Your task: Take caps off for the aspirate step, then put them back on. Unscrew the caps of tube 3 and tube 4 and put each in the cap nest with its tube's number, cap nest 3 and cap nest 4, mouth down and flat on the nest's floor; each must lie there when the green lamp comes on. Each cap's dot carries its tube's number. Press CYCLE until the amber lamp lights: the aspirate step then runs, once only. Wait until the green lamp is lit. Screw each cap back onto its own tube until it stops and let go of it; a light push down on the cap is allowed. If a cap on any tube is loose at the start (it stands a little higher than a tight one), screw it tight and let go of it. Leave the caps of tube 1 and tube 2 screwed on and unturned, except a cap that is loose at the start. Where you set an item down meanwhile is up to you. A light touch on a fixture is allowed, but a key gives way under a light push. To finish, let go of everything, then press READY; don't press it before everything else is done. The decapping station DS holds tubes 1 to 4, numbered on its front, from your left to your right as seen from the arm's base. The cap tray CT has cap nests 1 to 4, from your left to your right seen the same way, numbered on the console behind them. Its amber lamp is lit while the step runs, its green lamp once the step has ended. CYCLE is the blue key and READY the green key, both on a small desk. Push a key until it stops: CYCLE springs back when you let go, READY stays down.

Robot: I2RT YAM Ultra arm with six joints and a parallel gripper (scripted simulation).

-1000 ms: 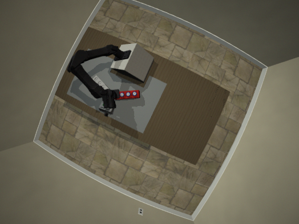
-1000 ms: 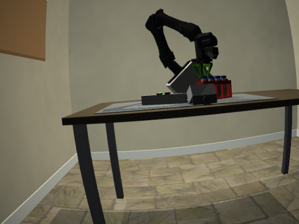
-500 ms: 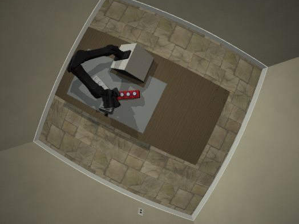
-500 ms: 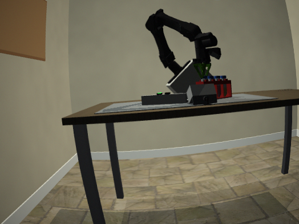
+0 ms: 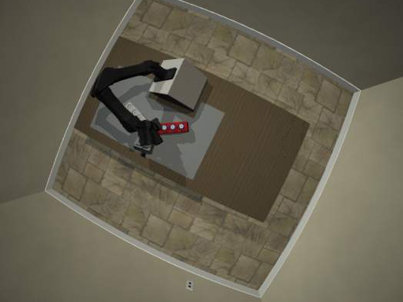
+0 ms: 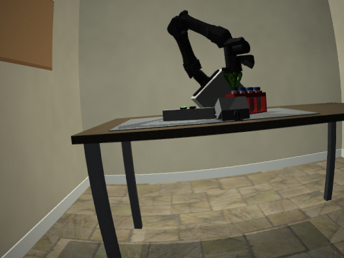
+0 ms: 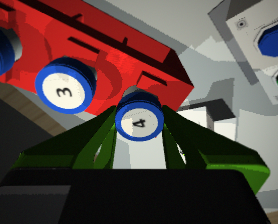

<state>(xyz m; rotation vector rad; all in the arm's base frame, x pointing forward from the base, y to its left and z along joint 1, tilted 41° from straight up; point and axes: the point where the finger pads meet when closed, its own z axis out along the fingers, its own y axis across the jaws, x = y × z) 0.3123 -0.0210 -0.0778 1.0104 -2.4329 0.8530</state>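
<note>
The cap 4 lies right at my hand. The rest, counted from my hand: blue key: 110 mm ahead, 50 mm to the right, 50 mm below; cap 3: 50 mm to the left, 20 mm behind; cap 2: 100 mm to the left, 40 mm behind.
</note>
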